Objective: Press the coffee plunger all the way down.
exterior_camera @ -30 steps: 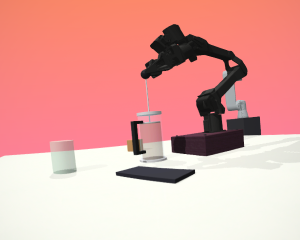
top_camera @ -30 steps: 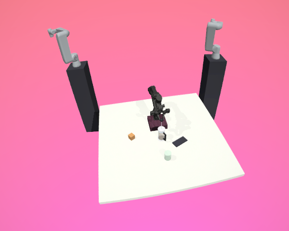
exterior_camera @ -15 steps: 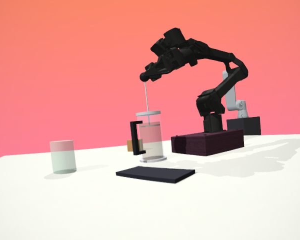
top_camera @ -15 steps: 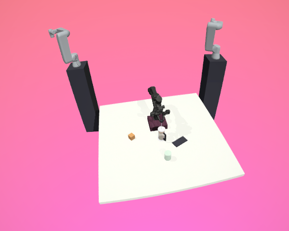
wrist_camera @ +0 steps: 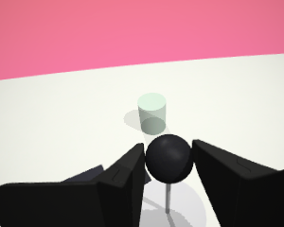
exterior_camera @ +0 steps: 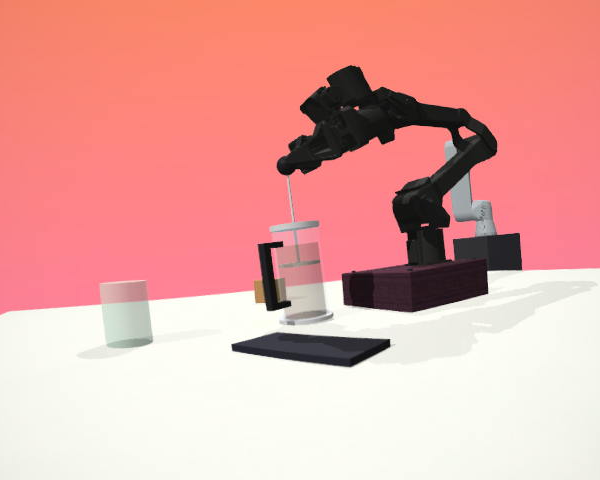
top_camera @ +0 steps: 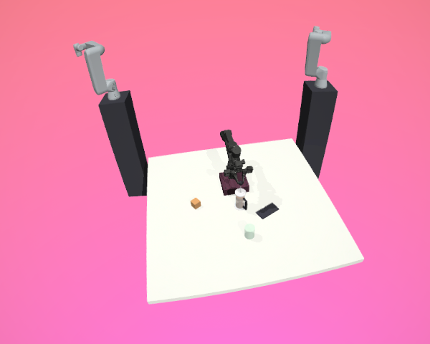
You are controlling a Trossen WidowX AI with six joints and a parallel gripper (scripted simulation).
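My gripper tip is now 120 mm above the coffee press and 10 mm to the right of it. Also, from my gripper tip: orange cube 310 mm to the right, 210 mm below, 50 mm behind.
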